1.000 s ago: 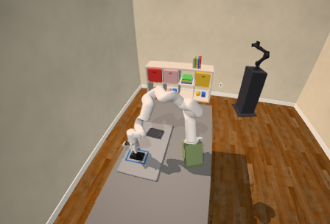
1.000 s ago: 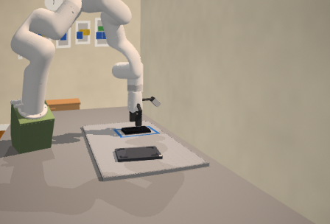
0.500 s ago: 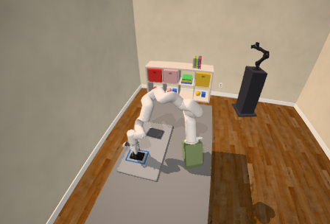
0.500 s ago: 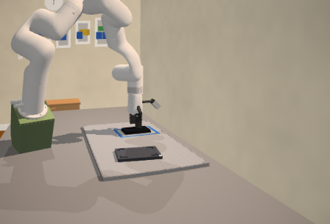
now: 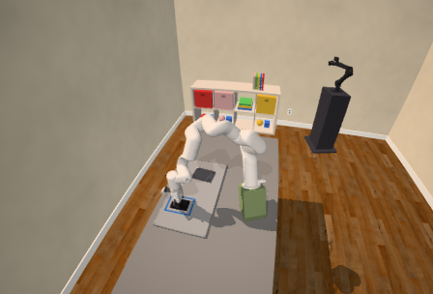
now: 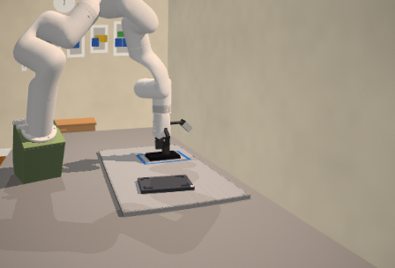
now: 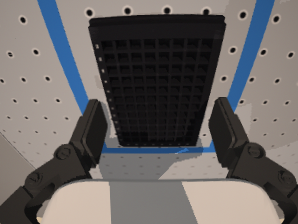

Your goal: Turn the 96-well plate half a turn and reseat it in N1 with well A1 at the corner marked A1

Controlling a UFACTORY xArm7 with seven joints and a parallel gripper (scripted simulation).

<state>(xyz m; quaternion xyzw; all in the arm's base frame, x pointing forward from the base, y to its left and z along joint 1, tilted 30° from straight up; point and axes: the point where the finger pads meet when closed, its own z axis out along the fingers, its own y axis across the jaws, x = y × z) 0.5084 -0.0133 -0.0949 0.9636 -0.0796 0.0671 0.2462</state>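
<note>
Now: the black 96-well plate 30 mm below my hand. Also, from my hand: dark plate nest N1 (300 mm to the right, 150 mm behind, 30 mm below).
</note>
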